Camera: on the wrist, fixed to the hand. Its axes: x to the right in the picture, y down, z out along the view.
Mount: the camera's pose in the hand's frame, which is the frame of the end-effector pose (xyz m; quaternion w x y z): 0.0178 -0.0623 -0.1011 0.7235 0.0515 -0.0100 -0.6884
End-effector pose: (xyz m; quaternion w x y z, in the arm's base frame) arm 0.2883 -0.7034 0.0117 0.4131 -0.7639 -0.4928 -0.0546
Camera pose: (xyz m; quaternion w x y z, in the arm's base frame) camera 0.2804 -0.7493 0.1224 0.2957 -0.1927 -0.8893 -0.2908
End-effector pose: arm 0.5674 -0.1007 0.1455 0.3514 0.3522 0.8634 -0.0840
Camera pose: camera 0.4615 -0.0972 0.2020 0.1869 -0.3223 0.8592 -0.3506
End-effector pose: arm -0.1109 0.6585 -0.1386 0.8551 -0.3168 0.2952 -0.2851
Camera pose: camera -0.1871 0.5691 -0.1633 0.4417 -0.3912 -0.0277 -0.8069
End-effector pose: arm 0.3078 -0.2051 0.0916 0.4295 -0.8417 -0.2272 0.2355
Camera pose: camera 0.3704 -0.2241 0.1923 0.5139 -0.4281 -0.7359 -0.1052
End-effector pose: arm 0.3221 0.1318 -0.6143 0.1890 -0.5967 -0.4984 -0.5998
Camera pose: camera 0.2137 0.0820 -0.6003 0.2504 0.0849 0.8041 0.5324
